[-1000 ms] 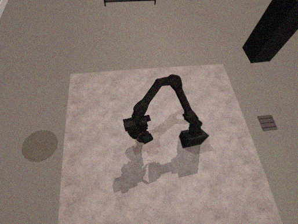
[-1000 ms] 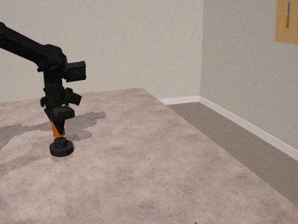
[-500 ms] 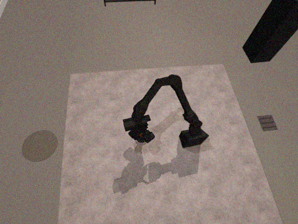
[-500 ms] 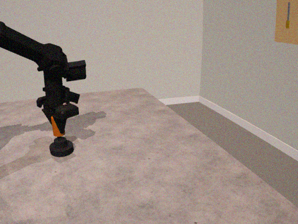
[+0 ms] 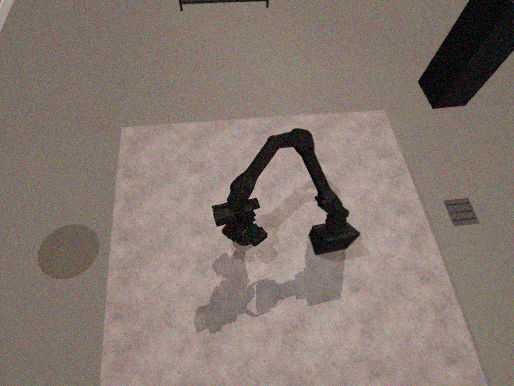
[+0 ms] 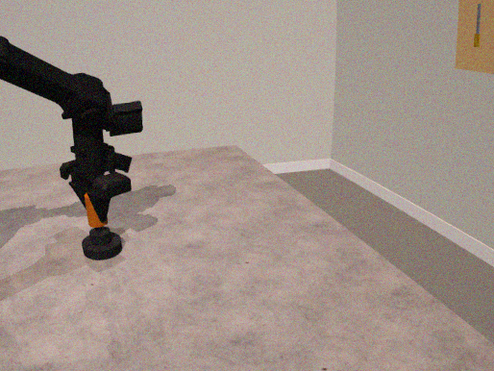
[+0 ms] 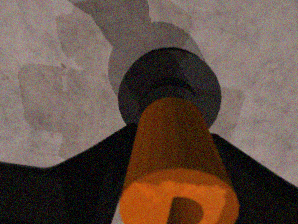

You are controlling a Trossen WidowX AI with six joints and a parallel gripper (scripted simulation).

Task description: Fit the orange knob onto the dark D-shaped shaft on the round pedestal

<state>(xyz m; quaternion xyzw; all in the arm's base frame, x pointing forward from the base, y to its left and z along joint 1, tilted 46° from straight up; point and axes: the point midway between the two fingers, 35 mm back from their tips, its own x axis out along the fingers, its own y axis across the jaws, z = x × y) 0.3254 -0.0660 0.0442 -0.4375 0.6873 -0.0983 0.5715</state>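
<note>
Now: gripper tip 2 cm below the orange knob. Also, from my gripper tip: dark round pedestal (4 cm below).
</note>
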